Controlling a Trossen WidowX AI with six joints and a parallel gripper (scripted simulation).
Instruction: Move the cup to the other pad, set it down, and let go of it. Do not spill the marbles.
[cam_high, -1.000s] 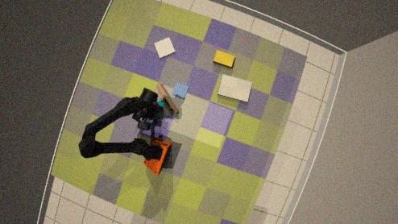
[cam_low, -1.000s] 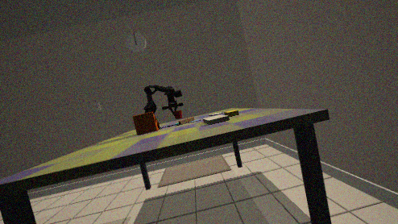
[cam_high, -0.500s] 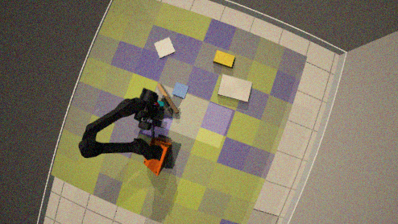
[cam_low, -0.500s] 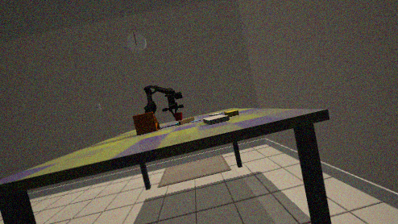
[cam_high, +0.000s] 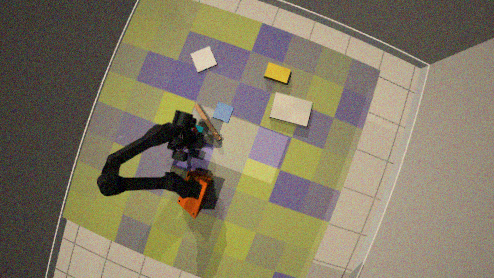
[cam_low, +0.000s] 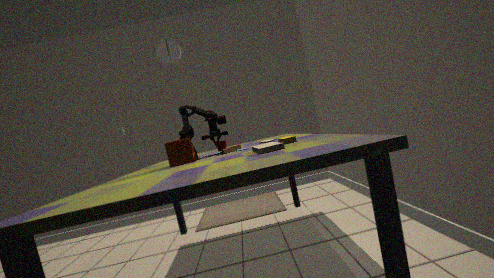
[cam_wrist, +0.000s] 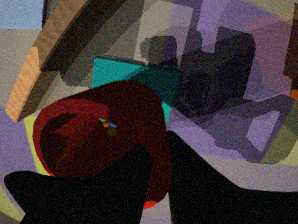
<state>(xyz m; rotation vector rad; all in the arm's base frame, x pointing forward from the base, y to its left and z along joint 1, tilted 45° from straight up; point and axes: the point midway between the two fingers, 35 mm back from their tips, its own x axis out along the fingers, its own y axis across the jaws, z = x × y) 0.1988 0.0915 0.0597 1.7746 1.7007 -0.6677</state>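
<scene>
Now: the teal block 5 cm below my gripper tip and 3 cm ahead of it. From my gripper tip the other things lie so: red cup 3 cm ahead; then light blue pad 16 cm ahead, 11 cm to the right, 5 cm below; then white pad 38 cm ahead, 6 cm to the left, 4 cm below.
</scene>
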